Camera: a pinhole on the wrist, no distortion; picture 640 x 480 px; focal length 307.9 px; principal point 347.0 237.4 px. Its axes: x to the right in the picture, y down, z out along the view. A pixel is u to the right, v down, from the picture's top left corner.
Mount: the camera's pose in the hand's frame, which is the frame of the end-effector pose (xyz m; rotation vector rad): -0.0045 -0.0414 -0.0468 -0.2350 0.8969 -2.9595
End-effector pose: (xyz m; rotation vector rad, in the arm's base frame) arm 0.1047 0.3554 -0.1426 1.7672 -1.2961 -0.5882
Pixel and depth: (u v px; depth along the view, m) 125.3 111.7 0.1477
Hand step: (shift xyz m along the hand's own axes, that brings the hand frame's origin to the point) 0.1239 -0.0635 0.0938
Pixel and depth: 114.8 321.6 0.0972
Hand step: 0.0829 -0.1108 0.0085
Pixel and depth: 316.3 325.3 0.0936
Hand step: 0.0192 -0.1142 0.0140
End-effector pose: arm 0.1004 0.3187 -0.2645 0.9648 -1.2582 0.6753
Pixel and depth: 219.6 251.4 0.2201
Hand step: 0.1198 -0.1630 0.1163
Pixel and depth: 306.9 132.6 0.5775
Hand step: 0.1611 -0.1885 0.5266
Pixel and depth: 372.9 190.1 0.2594
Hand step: 0.0147 -0.1524 0.1913
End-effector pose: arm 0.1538 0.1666 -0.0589 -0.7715 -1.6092 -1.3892
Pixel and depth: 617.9 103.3 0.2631
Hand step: -0.1914 -0.1095 0.2636
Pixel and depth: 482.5 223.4 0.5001
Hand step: -0.1436 -0.3150 0.4058
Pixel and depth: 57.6 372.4 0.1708
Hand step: 0.1803 -0.1842 0.0306
